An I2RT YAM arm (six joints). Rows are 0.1 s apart.
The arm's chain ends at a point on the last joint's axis. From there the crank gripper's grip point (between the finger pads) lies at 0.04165 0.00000 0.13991 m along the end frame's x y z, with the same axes.
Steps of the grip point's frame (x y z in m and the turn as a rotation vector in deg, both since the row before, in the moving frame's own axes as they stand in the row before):
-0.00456, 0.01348, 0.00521, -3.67, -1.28, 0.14
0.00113, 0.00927, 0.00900, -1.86, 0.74, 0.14
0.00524, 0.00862, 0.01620, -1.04, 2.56, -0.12
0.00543, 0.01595, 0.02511, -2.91, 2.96, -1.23
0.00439, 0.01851, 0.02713, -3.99, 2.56, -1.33
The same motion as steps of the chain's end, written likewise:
-0.00142, 0.00440, 0.00461, -3.67, -1.28, 0.14
-0.00067, 0.00463, 0.00962, -1.86, 0.74, 0.14
-0.00097, 0.00619, 0.01822, -1.04, 2.56, -0.12
-0.00180, 0.00988, 0.02760, -2.91, 2.96, -1.23
-0.00191, 0.00988, 0.02943, -3.99, 2.56, -1.33

